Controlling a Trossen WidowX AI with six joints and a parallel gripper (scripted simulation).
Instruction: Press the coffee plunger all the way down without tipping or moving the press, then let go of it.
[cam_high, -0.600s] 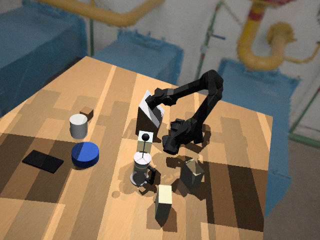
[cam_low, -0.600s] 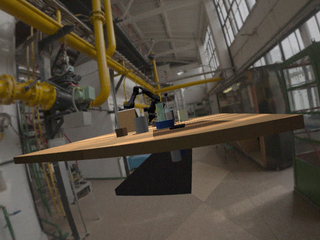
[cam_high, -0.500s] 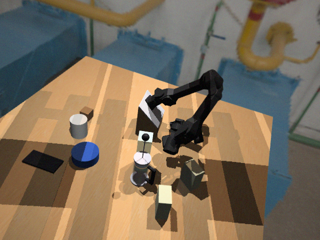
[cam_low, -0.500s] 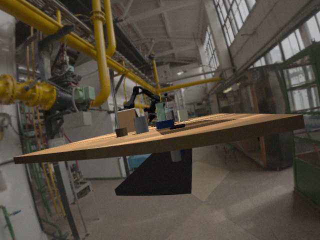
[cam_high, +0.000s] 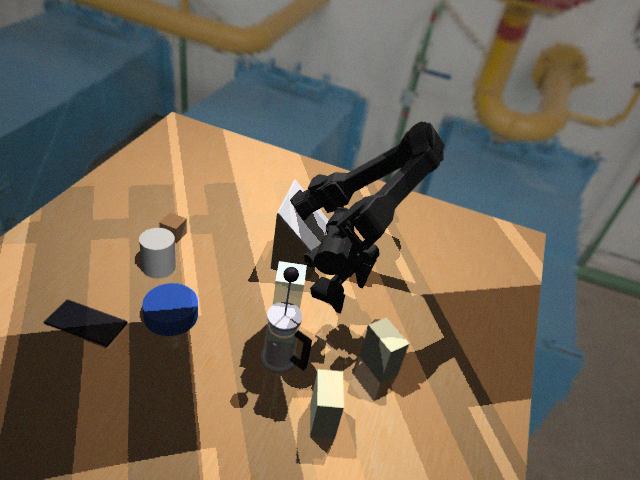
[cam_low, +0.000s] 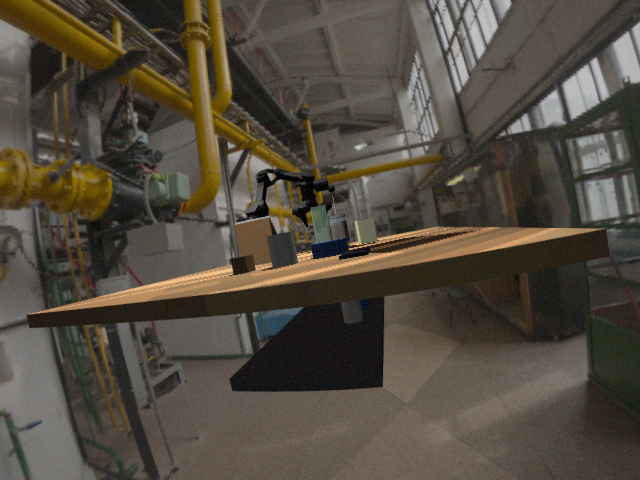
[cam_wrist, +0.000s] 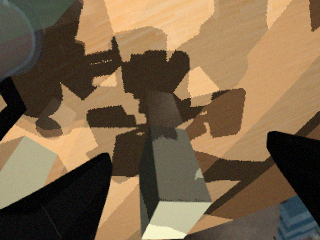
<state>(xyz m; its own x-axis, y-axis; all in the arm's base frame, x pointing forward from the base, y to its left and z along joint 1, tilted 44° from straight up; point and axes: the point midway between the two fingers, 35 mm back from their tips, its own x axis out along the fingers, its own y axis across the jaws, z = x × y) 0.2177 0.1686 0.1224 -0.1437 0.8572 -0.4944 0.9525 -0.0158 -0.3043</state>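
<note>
The coffee press lies 13 cm ahead of my gripper tip, 9 cm to the right of it and 1 cm above it. Round my gripper tip: flat black slab: 24 cm ahead, 51 cm to the right, 12 cm below.
</note>
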